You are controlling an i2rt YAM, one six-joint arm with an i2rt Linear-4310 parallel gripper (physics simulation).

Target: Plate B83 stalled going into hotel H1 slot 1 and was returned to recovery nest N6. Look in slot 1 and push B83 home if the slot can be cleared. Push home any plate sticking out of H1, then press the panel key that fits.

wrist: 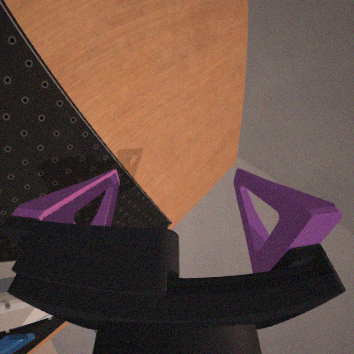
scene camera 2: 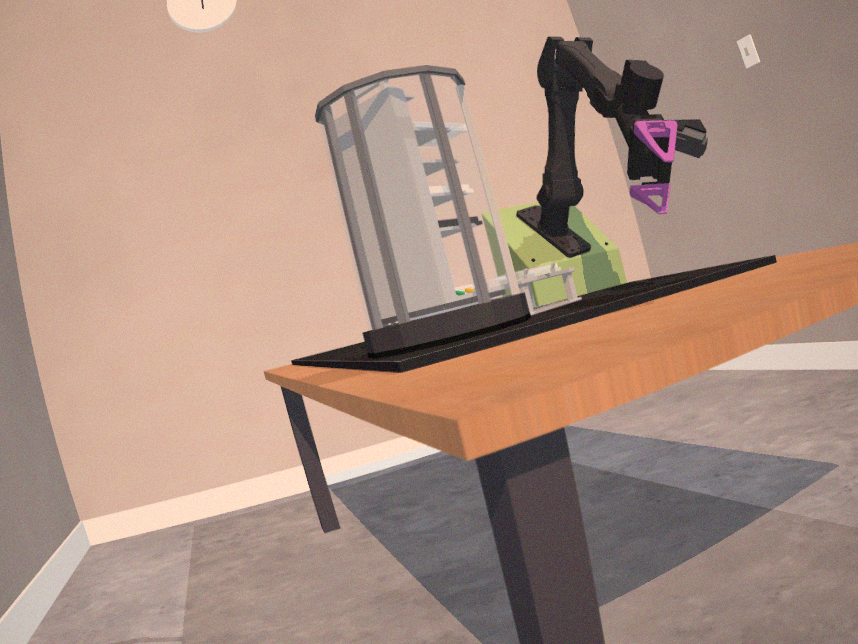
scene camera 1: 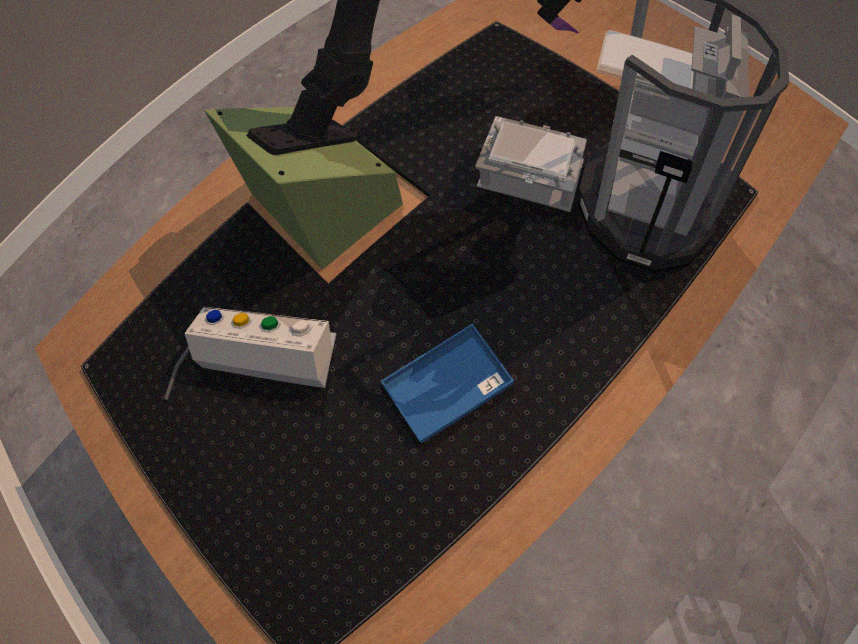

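Pixels of known places: gripper, fingertip midpoint: (wrist: 176, 175) (scene camera 2: 665, 188) (scene camera 1: 592, 14); arm's base at its link origin: (scene camera 2: 552, 231) (scene camera 1: 303, 137).
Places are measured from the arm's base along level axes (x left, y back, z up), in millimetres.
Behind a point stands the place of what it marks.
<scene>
My gripper (scene camera 2: 668, 178) {x 570, y -181, z -12 mm} (wrist: 176, 175) {x 570, y -181, z -12 mm} is open with nothing between its purple fingers. It hangs high, away from the hotel, over the table's edge area. Hotel H1 (scene camera 1: 710, 51) {x 327, y -476, z 226 mm} (scene camera 2: 408, 207) {x 422, y -517, z 39 mm} is a tall grey tower with shelves inside a round barred frame. A dark flat piece (scene camera 2: 459, 223) {x 438, y -457, z 2 mm} shows at a lower shelf; whether it is a plate or an obstruction, and which slot it is in, I cannot tell. A pale plate (scene camera 1: 532, 146) {x 245, y -262, z -76 mm} lies on a clear-and-white nest (scene camera 1: 526, 190) {x 206, y -280, z -146 mm} beside the hotel; its label is unreadable. The white key panel (scene camera 1: 256, 357) {x -289, y -171, z -90 mm} has blue, yellow, green and white keys.
A blue tray (scene camera 1: 443, 384) {x -133, y -388, z -148 mm} marked LF lies on the black mat (scene camera 1: 388, 512) {x -325, y -454, z -150 mm}. A small black square (scene camera 1: 672, 166) {x 202, y -503, z 123 mm} on a thin stalk stands at the hotel's front. The arm stands on a green base (scene camera 1: 332, 207) {x -53, y -115, z -40 mm} (scene camera 2: 602, 259) {x 86, y 55, z -88 mm}. A white box (scene camera 1: 627, 51) {x 292, y -377, z 182 mm} lies behind the hotel.
</scene>
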